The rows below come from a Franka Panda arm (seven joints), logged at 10 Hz.
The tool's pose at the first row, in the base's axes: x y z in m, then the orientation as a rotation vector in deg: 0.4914 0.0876 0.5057 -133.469 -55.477 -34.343
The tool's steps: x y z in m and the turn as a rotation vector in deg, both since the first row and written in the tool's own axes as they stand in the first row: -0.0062 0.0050 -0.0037 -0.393 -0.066 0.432; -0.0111 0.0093 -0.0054 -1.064 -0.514 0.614; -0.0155 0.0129 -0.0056 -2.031 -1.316 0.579; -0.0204 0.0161 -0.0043 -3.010 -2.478 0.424; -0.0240 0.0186 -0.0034 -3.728 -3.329 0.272; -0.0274 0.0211 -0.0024 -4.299 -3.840 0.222; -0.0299 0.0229 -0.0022 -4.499 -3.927 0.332
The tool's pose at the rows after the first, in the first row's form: 0.4904 0.0792 0.5034 -133.999 -54.945 -34.339; 0.4901 0.0731 0.5005 -134.881 -54.863 -34.181; 0.4900 0.0686 0.4970 -136.130 -55.179 -33.892; 0.4894 0.0651 0.4922 -137.531 -55.803 -33.246; 0.4891 0.0624 0.4886 -138.542 -56.307 -32.781; 0.4890 0.0598 0.4851 -139.288 -56.545 -32.568; 0.4888 0.0576 0.4830 -139.547 -56.427 -32.546
